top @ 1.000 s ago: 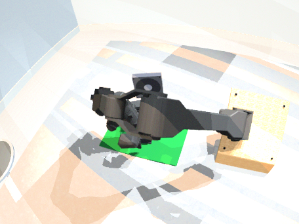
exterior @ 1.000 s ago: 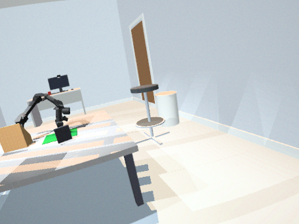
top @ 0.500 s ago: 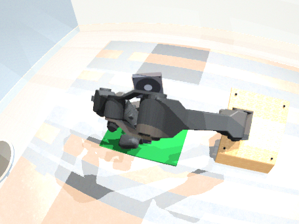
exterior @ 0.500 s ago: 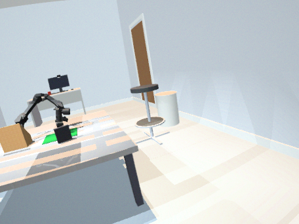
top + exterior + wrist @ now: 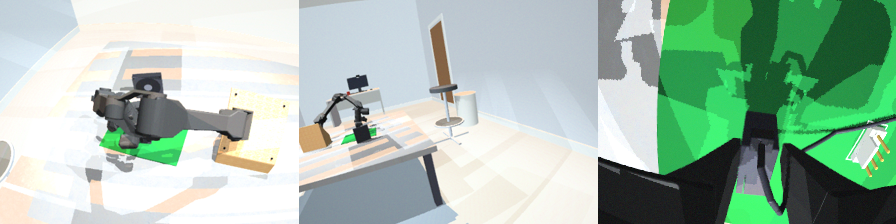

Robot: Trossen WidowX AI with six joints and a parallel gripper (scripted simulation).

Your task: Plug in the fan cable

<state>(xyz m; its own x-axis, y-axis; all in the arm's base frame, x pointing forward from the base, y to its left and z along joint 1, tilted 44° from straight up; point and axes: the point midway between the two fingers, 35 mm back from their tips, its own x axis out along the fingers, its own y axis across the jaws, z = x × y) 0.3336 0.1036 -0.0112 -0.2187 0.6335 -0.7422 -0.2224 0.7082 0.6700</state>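
My gripper tip is now 1 cm short of the green board, 5 cm to the left of it and 4 cm above it. From my gripper tip the other things lie so: dark fan plug 1 cm behind, 1 cm below; fan 6 cm ahead, 22 cm to the right, 3 cm above.
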